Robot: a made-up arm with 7 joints.
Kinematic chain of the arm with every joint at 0, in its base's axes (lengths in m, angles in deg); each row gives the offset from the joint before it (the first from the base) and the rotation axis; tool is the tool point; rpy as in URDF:
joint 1: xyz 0 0 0.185 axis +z
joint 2: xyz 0 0 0 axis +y
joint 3: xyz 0 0 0.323 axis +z
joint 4: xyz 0.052 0 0 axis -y
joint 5: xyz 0.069 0 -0.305 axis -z
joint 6: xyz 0 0 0 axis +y
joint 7: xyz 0.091 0 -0.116 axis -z
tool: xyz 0 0 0 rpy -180 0 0
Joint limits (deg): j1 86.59..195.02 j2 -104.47..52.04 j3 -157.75..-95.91 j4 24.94..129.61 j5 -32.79..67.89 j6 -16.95..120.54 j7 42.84..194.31
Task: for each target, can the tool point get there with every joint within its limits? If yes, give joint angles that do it. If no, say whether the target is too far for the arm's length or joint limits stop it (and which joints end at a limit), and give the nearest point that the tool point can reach.
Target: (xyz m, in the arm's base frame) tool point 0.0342 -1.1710 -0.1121
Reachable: no: too far | nearest point 0.0509 -0.7416 -0.0027 | short by 0.443 m
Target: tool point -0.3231 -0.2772 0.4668
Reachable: no: joint limits stop it (at a limit: joint 1, joint 3, joint 4, joint 5, joint 6) | nearest point 0.0029 -0.2462 0.4188 | short by 0.331 m
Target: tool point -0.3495 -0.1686 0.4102
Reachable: no: joint limits stop it (at a limit: joint 1, joint 3, joint 5, joint 6) | nearest point -0.0245 -0.1046 0.3111 | short by 0.346 m
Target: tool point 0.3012 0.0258 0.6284
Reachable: yes | joints 118.55 28.83 -138.67 101.22 -1.47 103.92 62.27
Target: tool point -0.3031 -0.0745 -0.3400
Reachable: no: joint limits stop it (at a limit: joint 1, joint 2, joint 3, joint 5) | nearest point -0.0964 0.0479 -0.1701 | short by 0.294 m
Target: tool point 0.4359 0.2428 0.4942
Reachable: yes | joints 123.15 13.40 -101.03 69.70 8.02 13.40 158.26
